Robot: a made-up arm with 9 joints. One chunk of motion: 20 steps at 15 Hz.
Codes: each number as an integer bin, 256 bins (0 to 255) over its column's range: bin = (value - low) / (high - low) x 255, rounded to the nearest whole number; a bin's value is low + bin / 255 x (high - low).
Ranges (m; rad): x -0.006..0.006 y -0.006..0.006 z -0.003..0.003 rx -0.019..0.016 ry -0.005..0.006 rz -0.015..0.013
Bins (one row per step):
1: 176 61 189 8 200 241
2: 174 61 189 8 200 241
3: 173 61 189 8 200 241
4: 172 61 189 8 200 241
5: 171 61 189 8 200 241
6: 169 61 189 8 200 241
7: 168 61 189 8 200 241
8: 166 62 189 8 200 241
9: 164 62 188 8 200 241
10: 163 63 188 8 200 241
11: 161 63 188 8 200 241
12: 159 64 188 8 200 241
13: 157 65 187 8 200 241
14: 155 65 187 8 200 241
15: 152 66 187 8 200 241
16: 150 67 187 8 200 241
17: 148 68 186 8 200 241
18: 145 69 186 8 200 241
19: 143 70 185 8 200 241
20: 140 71 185 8 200 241
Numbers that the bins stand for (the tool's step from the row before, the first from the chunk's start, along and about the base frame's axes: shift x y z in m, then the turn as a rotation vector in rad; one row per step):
1: 0.00228 -0.00313 0.00145 -0.01790 0.00363 0.01146
2: 0.00219 -0.00313 0.00145 -0.01790 0.00363 0.01146
3: 0.00214 -0.00313 0.00145 -0.01790 0.00363 0.01146
4: 0.00209 -0.00313 0.00145 -0.01790 0.00363 0.01146
5: 0.00205 -0.00313 0.00145 -0.01790 0.00363 0.01146
6: 0.00195 -0.00313 0.00145 -0.01790 0.00363 0.01146
7: 0.00191 -0.00313 0.00145 -0.01790 0.00363 0.01146
8: 0.00181 -0.00308 0.00145 -0.01790 0.00363 0.01146
9: 0.00172 -0.00308 0.00142 -0.01790 0.00363 0.01146
10: 0.00167 -0.00304 0.00142 -0.01790 0.00363 0.01146
11: 0.00158 -0.00304 0.00142 -0.01790 0.00363 0.01146
12: 0.00148 -0.00299 0.00142 -0.01790 0.00363 0.01146
13: 0.00139 -0.00294 0.00140 -0.01790 0.00363 0.01146
14: 0.00129 -0.00294 0.00140 -0.01790 0.00363 0.01146
15: 0.00115 -0.00289 0.00140 -0.01790 0.00363 0.01146
16: 0.00106 -0.00285 0.00140 -0.01790 0.00363 0.01146
17: 0.00096 -0.00280 0.00138 -0.01790 0.00363 0.01146
18: 0.00082 -0.00275 0.00138 -0.01790 0.00363 0.01146
19: 0.00073 -0.00271 0.00135 -0.01790 0.00363 0.01146
20: 0.00059 -0.00266 0.00135 -0.01790 0.00363 0.01146

